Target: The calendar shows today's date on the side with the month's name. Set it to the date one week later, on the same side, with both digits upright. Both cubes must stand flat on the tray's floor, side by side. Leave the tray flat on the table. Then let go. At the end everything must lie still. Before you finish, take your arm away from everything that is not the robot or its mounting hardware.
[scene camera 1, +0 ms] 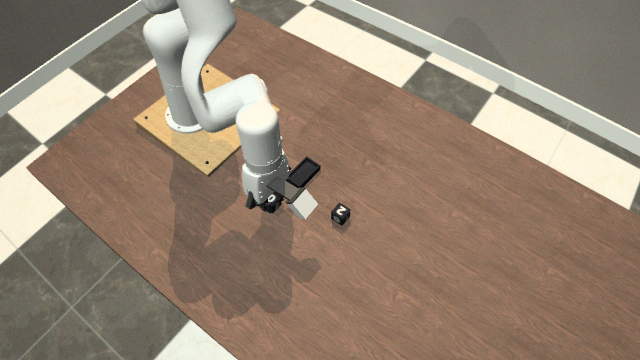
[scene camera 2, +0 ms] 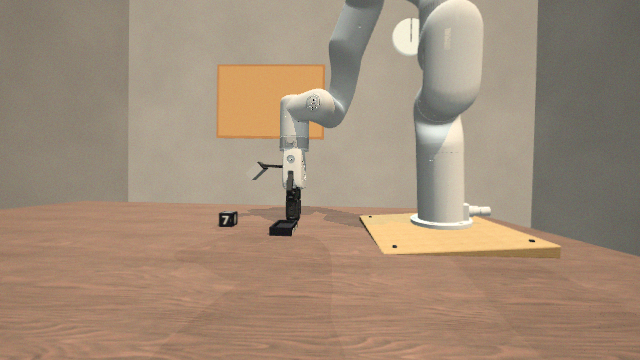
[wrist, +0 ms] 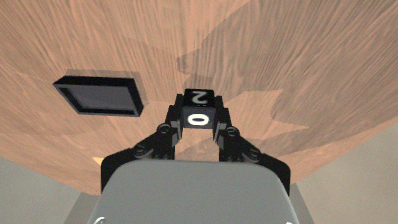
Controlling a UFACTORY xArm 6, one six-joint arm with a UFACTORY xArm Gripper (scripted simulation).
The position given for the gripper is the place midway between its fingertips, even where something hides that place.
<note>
In view: the gripper (scene camera 1: 271, 203) and a black tray (wrist: 108, 96).
The gripper also shows in scene camera 2 (scene camera 2: 293, 216) and in the wrist view (wrist: 198, 104).
</note>
